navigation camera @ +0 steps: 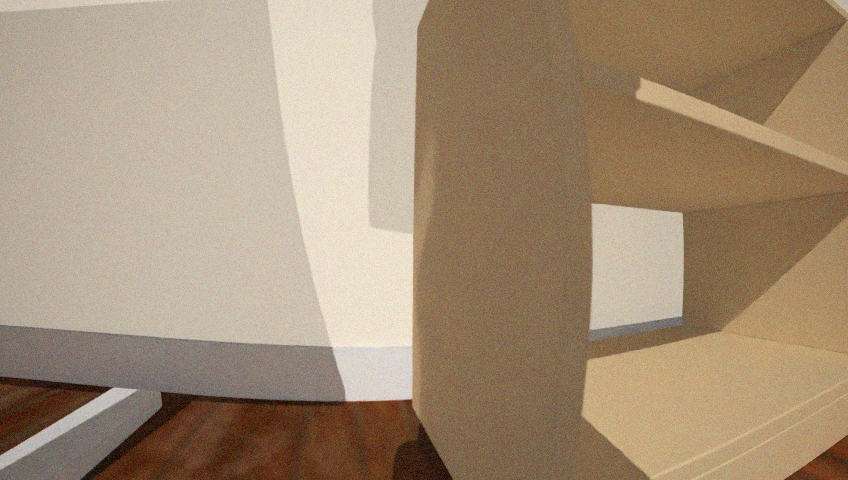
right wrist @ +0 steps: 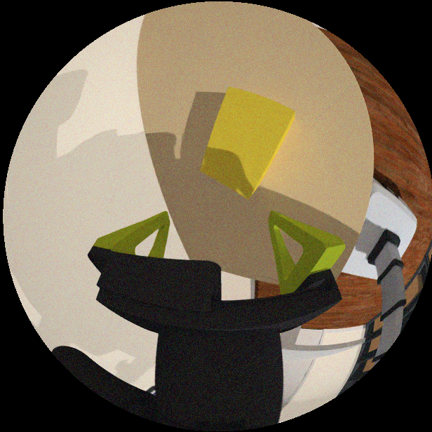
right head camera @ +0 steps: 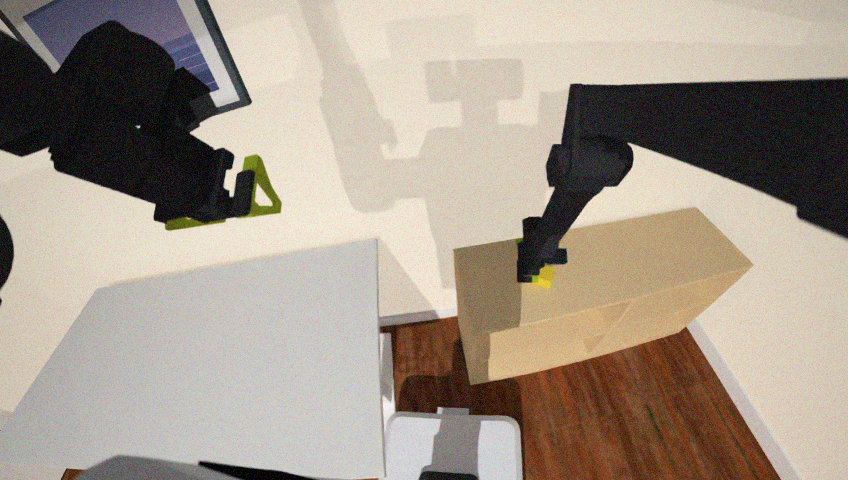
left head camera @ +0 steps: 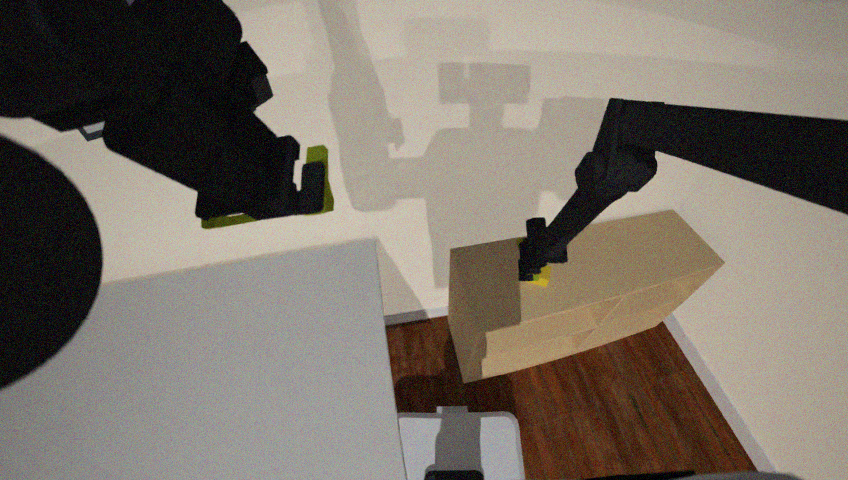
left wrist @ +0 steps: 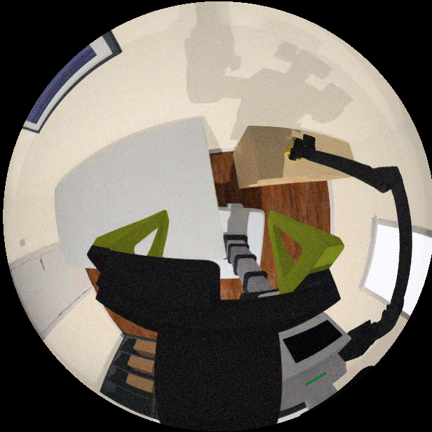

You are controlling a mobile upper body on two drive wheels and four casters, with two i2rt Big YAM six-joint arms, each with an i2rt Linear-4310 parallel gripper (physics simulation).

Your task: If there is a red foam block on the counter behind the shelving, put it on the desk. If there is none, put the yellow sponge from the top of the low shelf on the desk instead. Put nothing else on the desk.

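Places are measured from the left arm's base along level axes (x ahead, y left, z up), in centimetres.
Pixels of known places: left gripper, between the fingertips: (right head camera: 251, 212) (left head camera: 294, 210); right gripper, between the fingertips: (right head camera: 523, 264) (left head camera: 522, 263).
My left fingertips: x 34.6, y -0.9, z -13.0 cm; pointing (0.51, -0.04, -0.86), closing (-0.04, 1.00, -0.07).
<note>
Behind a point stands the place of what it marks.
The yellow sponge (left head camera: 542, 278) {x 68.3, y -54.3, z -75.7 cm} (right head camera: 545, 277) {x 69.3, y -54.7, z -75.5 cm} (right wrist: 247, 140) lies on top of the low wooden shelf (left head camera: 642, 243) {x 87.5, y -108.8, z -80.0 cm} (right head camera: 654, 240) {x 89.4, y -107.7, z -80.0 cm} (left wrist: 262, 155) (right wrist: 310, 60) (navigation camera: 499, 237) {x 58.6, y -27.7, z -116.7 cm}. My right gripper (left head camera: 530, 260) {x 72.7, y -46.8, z -72.2 cm} (right head camera: 527, 260) {x 72.7, y -46.8, z -72.2 cm} (right wrist: 218, 216) is open above the shelf top, close to the sponge and partly hiding it in the head views. In the right wrist view the sponge lies ahead of the fingertips, not between them. My left gripper (left head camera: 267, 217) (right head camera: 224, 218) (left wrist: 217, 215) is open and empty, raised near the grey-white desk (left head camera: 238, 356) {x 35.0, y 42.5, z -69.0 cm} (right head camera: 238, 356) {x 32.5, y 42.6, z -69.0 cm} (left wrist: 135, 175). No red foam block or counter shows.
The desk's right edge stands close to the shelf's left side, with a strip of wooden floor (left head camera: 416, 350) {x 69.1, y -5.2, z -141.0 cm} between. My white base (left head camera: 499, 440) {x 20.7, y -40.0, z -115.0 cm} (right head camera: 499, 440) {x 22.5, y -40.4, z -115.0 cm} is below. A framed picture (right head camera: 232, 95) {x 79.2, y 32.0, z -8.1 cm} hangs on the wall. A dark rack with brown boxes (left wrist: 142, 364) shows in the left wrist view.
</note>
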